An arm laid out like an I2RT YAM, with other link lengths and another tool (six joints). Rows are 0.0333 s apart.
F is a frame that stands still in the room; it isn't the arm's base.
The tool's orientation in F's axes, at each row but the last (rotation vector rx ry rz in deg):
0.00, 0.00, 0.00
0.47, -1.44, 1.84
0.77, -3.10, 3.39
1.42, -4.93, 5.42
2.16, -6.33, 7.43
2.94, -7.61, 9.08
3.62, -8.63, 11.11
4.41, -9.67, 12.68
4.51, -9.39, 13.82
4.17, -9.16, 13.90
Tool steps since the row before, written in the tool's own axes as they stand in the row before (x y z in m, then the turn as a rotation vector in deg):
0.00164, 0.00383, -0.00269, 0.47, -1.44, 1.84
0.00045, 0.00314, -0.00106, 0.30, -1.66, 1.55
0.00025, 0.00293, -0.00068, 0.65, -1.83, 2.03
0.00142, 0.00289, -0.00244, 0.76, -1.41, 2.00
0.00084, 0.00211, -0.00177, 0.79, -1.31, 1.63
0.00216, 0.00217, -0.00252, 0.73, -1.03, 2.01
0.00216, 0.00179, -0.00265, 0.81, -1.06, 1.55
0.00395, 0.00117, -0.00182, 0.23, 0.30, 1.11
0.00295, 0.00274, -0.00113, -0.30, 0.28, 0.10
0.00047, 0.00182, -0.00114, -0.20, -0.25, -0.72
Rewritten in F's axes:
0.00164, 0.00383, -0.00269, 0.47, -1.44, 1.84
0.00037, 0.00316, -0.00102, 0.31, -1.66, 1.54
0.00011, 0.00295, -0.00063, 0.65, -1.82, 2.04
0.00134, 0.00308, -0.00225, 0.72, -1.39, 2.03
0.00074, 0.00228, -0.00160, 0.78, -1.27, 1.67
0.00209, 0.00263, -0.00211, 0.62, -1.03, 2.05
0.00212, 0.00236, -0.00219, 0.77, -1.01, 1.60
0.00382, 0.00215, -0.00103, -0.02, 0.24, 1.15
0.00233, 0.00344, -0.00045, -0.37, 0.19, 0.06
0.00017, 0.00198, -0.00095, -0.02, -0.22, -0.76

